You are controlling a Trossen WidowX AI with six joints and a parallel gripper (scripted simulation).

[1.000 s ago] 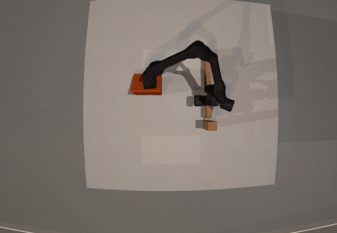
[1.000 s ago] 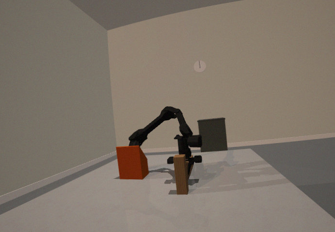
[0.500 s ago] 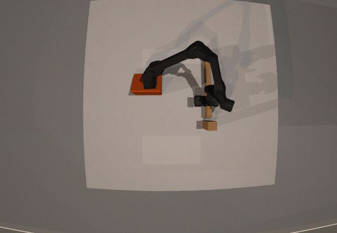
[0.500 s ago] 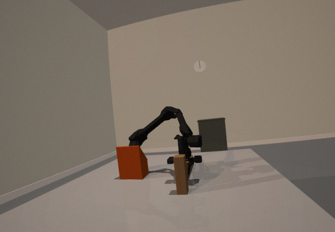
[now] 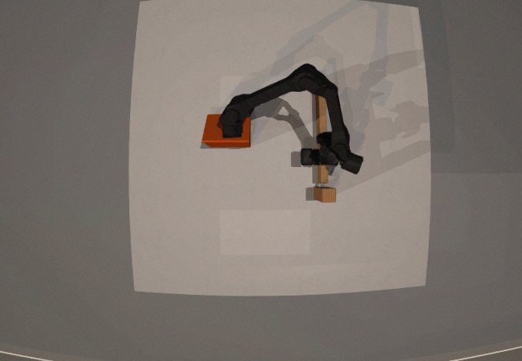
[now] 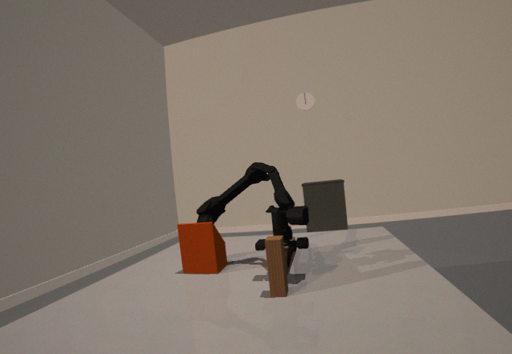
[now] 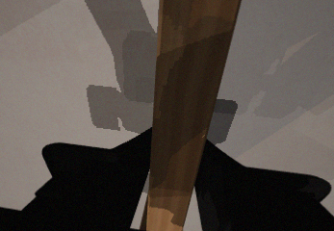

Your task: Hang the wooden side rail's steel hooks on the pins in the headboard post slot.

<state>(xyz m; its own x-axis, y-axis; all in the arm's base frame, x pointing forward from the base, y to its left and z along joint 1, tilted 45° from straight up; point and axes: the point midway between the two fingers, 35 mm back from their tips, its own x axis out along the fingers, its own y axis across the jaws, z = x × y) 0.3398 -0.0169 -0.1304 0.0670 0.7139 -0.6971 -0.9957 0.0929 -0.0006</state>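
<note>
Now: the headboard post 10 mm behind my gripper tip, 130 mm to the right of it and 40 mm above it.
</note>
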